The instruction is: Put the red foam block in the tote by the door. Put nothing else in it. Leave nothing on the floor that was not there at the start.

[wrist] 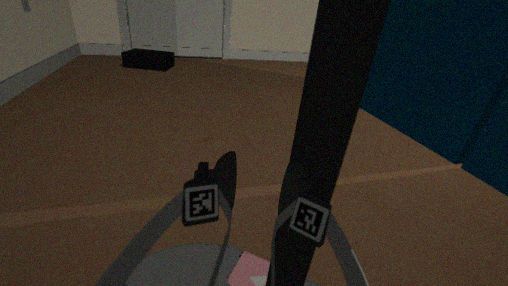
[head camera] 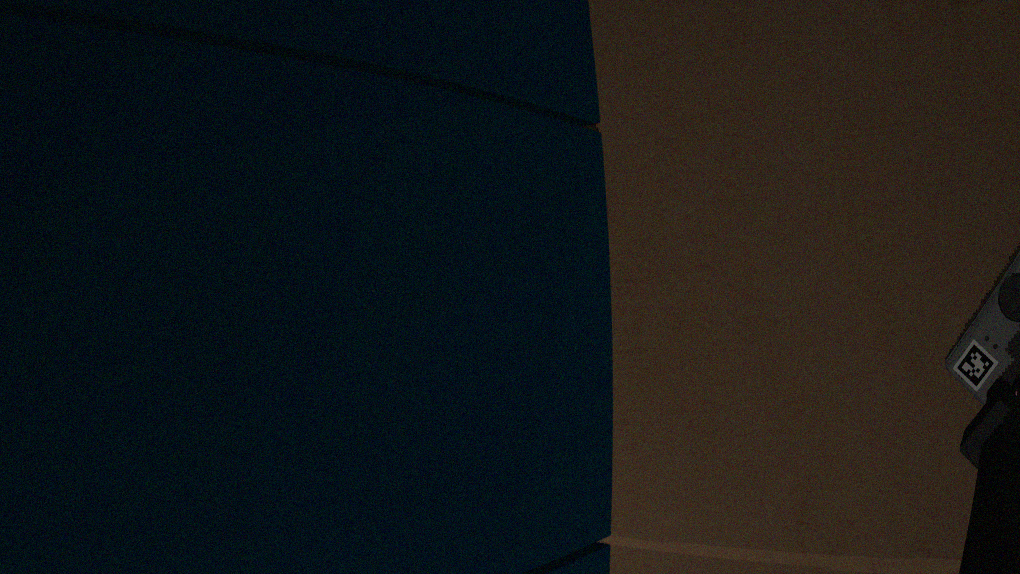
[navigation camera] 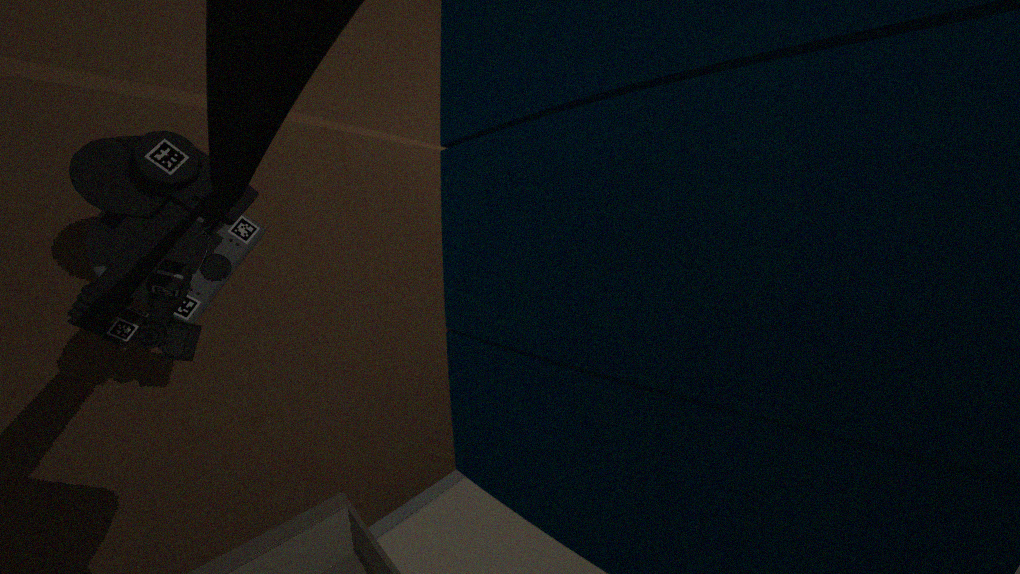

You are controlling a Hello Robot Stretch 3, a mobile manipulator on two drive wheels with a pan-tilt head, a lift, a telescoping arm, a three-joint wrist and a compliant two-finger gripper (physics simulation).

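Observation:
My gripper is open in the wrist view. Its two dark fingertips stand apart above the robot's own base, with bare space between them and the dark mast behind the right one. A dark, low box lies on the floor against the pale door at the far back left of the wrist view; it may be the tote, and its inside does not show. The red foam block does not show in these views. A pink patch on the robot's base shows below the fingers. All views are dim.
A dark blue cabinet front stands along one side. The robot's base and mast are in view. Pale walls with grey skirting bound the brown floor. The pale door is at the back.

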